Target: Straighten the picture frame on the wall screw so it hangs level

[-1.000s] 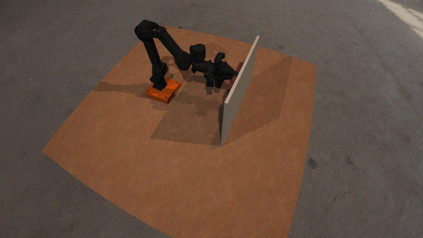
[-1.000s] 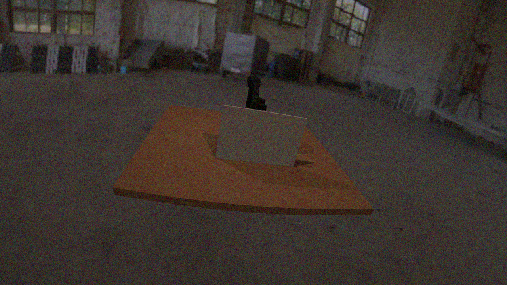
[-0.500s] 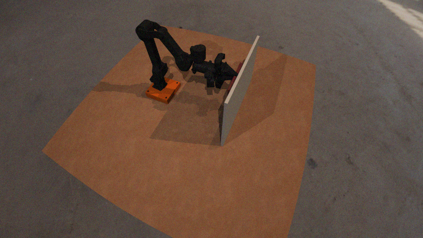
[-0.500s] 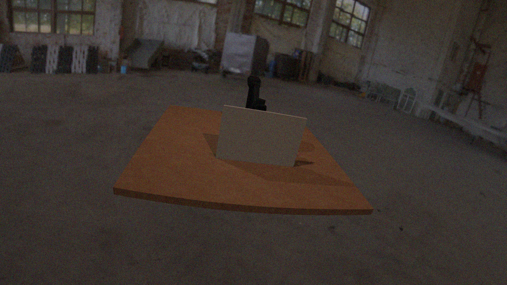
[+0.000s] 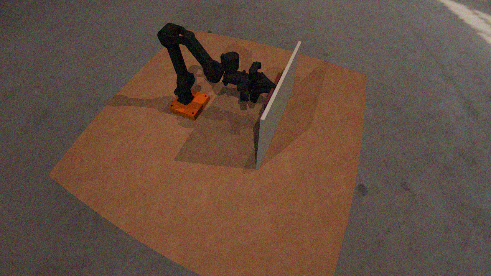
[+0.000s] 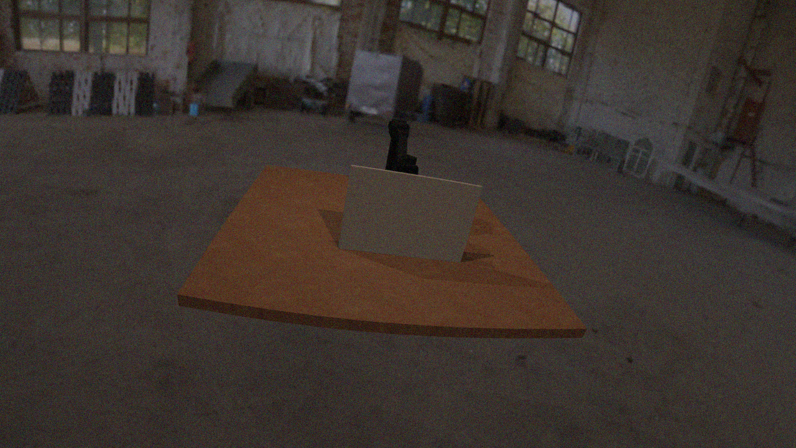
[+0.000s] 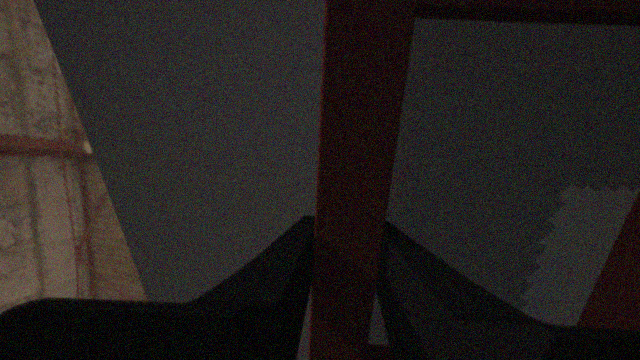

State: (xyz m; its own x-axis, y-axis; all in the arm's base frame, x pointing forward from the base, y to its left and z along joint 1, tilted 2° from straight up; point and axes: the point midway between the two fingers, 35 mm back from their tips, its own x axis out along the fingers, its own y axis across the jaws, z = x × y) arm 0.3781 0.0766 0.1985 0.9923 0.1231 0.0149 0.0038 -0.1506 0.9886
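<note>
Right now the dark red picture frame is 50 mm below my gripper tip. Also, from my gripper tip: white wall panel 20 mm ahead, 10 mm to the left, 70 mm below.
</note>
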